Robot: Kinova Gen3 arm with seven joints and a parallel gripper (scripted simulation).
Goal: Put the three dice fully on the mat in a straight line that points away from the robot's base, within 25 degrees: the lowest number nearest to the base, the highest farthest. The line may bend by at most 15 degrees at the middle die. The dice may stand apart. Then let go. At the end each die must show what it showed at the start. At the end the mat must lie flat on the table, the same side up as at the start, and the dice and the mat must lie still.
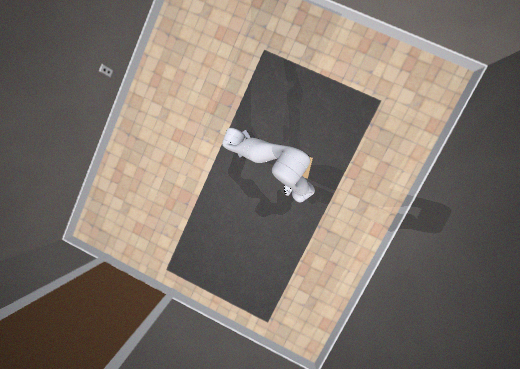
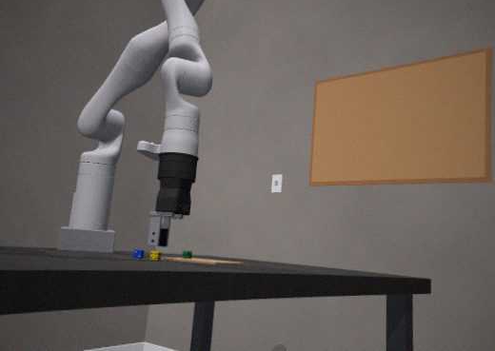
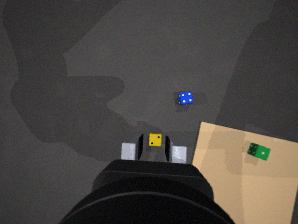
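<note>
Now: hand 40 mm above the yellow die. Round my hand: green die: 50 mm behind, 130 mm to the left, 30 mm below; then blue die: 70 mm behind, 10 mm to the left, 40 mm below; then mat: 130 mm to the left, 40 mm below.
</note>
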